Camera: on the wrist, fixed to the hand. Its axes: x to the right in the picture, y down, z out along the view.
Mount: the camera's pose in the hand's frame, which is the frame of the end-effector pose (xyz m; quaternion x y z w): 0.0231 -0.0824 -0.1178 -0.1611 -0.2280 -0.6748 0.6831
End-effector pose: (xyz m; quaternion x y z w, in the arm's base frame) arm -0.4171 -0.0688 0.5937 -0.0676 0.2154 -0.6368 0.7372
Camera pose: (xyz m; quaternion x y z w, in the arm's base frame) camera -0.5374 -0.0854 0.5134 -0.4555 0.0360 -0.8824 0.1121
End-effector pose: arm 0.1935 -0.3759 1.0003 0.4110 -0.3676 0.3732 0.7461
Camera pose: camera 0.3032 -0.2971 0.9460 0.4937 -0.2040 -0.4015 0.7439
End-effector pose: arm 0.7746 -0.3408 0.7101 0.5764 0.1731 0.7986 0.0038
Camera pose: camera 0.6423 -0.2906 0.6757 0.4584 0.3777 0.4394 0.6739
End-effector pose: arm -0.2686 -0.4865 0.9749 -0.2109 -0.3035 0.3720 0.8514
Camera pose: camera -0.1351 -0.5369 0.9458 0.0084 -0.6038 -0.3213 0.7295
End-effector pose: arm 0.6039 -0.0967 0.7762 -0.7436 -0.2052 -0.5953 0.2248
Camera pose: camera 0.4681 -0.0969 0.8286 0.5415 0.5973 0.4219 0.4148
